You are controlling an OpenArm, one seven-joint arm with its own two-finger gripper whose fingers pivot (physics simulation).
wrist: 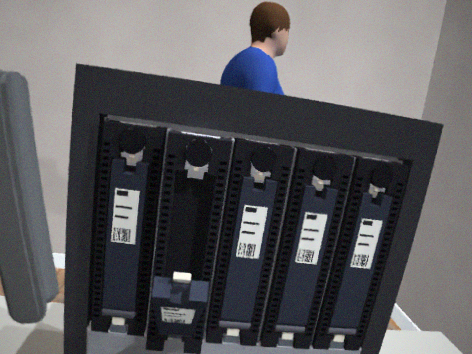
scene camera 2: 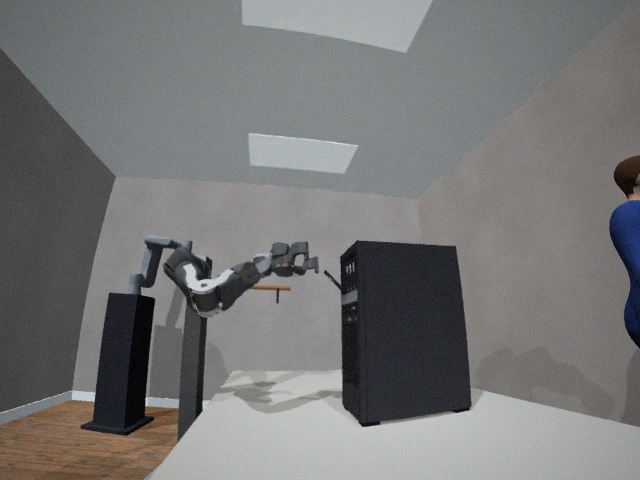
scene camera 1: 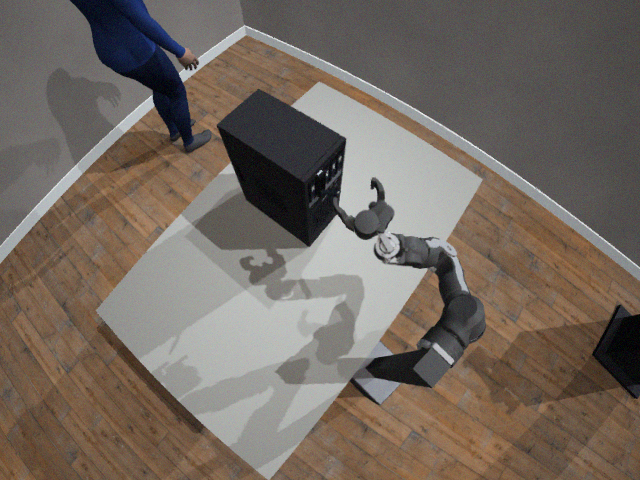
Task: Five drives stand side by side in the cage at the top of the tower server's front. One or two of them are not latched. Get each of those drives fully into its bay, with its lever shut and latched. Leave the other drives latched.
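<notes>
The black tower server point(scene camera 1: 281, 135) point(scene camera 2: 413, 330) point(wrist: 250, 111) stands upright with five drives side by side. In the wrist view, the second drive from the left point(wrist: 190, 220) has its lever point(wrist: 180, 295) point(scene camera 2: 332, 279) swung down and out from the front, hinged at the bottom. This drive seems to stand slightly forward of its neighbours. The first drive point(wrist: 122, 270), third drive point(wrist: 245, 285), fourth drive point(wrist: 303, 287) and fifth drive point(wrist: 353, 295) have their levers lying flat and shut. My gripper point(scene camera 1: 354, 190) is open and empty, in front of the cage; one finger shows at the wrist view's left edge.
The tower stands on a pale table point(scene camera 1: 413, 155) point(scene camera 2: 289, 444). A person in blue point(scene camera 1: 124, 46) point(wrist: 252, 70) stands behind the tower. A black pedestal point(scene camera 2: 121, 356) with another small arm stands away from the table. The arm's own post point(scene camera 2: 192, 361) is at the table's edge.
</notes>
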